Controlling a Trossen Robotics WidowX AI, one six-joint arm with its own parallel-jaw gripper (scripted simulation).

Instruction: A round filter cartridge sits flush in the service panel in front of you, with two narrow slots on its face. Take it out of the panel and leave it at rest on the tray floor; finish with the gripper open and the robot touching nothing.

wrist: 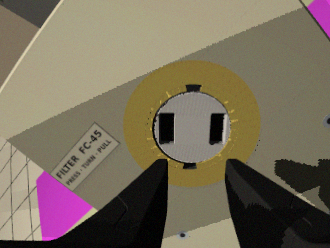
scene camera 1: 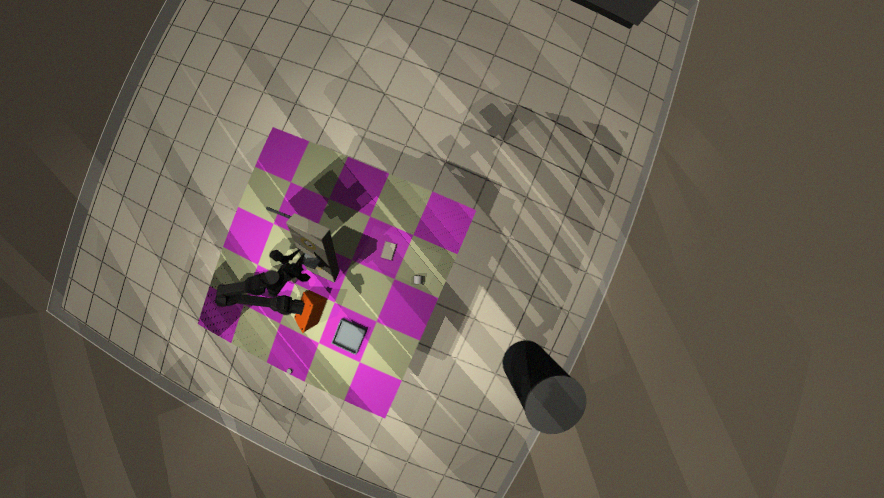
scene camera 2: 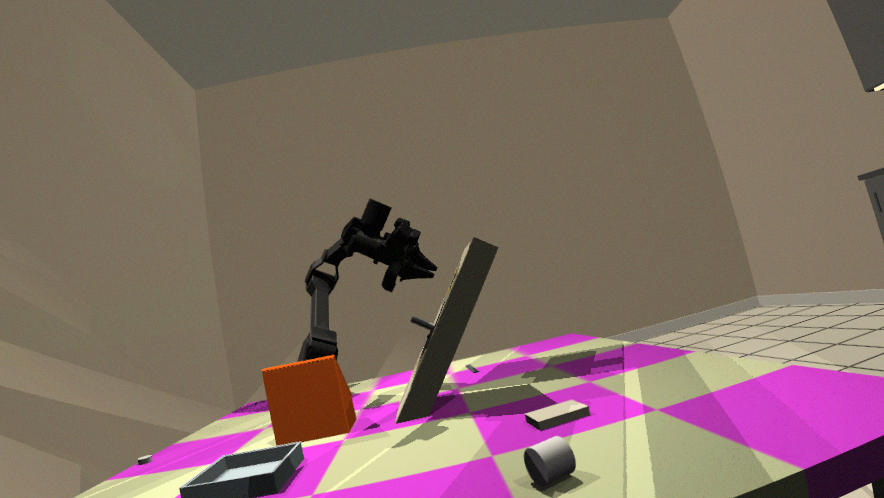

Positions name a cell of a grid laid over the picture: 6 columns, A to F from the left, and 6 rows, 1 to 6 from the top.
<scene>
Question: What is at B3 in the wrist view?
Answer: A beige service panel.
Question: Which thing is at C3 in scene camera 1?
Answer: A beige service panel.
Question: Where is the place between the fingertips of the gripper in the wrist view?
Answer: D5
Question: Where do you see a grey tray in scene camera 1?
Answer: C5
</scene>
